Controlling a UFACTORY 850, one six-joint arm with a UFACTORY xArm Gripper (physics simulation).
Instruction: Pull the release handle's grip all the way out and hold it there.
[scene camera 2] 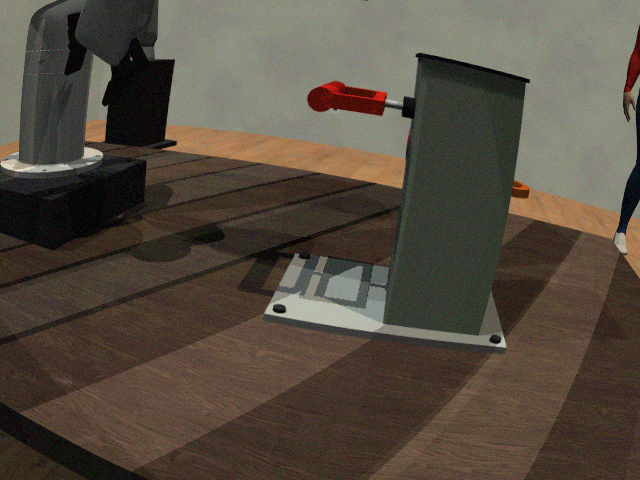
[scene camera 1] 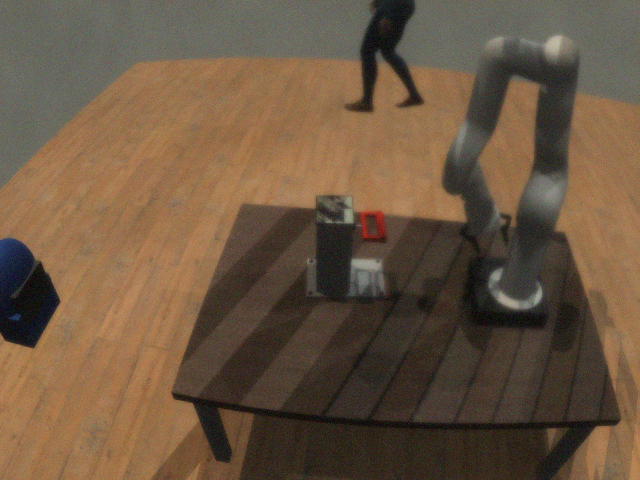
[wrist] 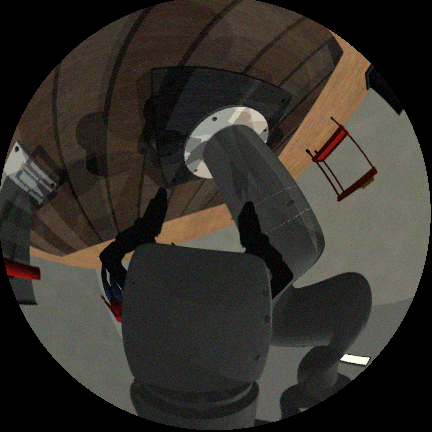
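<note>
The release handle is a red rectangular loop [scene camera 1: 381, 227] [scene camera 2: 321, 98] [wrist: 22, 270] with a thick round grip bar at its outer end. It stands out from the upper side of a tall grey-green housing [scene camera 1: 333, 258] [scene camera 2: 454, 196], towards the arm. A short stretch of light rod [scene camera 2: 393, 104] shows between the loop and a black collar. The housing stands on a white base plate [scene camera 1: 311, 281] [scene camera 2: 320, 321] [wrist: 17, 154]. My gripper [scene camera 1: 491, 243] [scene camera 2: 88, 86] [wrist: 204, 203] is open and empty, near the arm's own base and well apart from the handle. In the wrist view the handle shows partly, at the left edge.
The arm's black base [scene camera 1: 509, 316] [scene camera 2: 103, 191] [wrist: 172, 112] stands on the dark wooden table [scene camera 1: 310, 382]. A person [scene camera 1: 385, 38] [scene camera 2: 631, 191] is behind the table. A blue-and-black object [scene camera 1: 18, 268] is off to the left. A dark box [scene camera 2: 138, 108] stands behind the arm.
</note>
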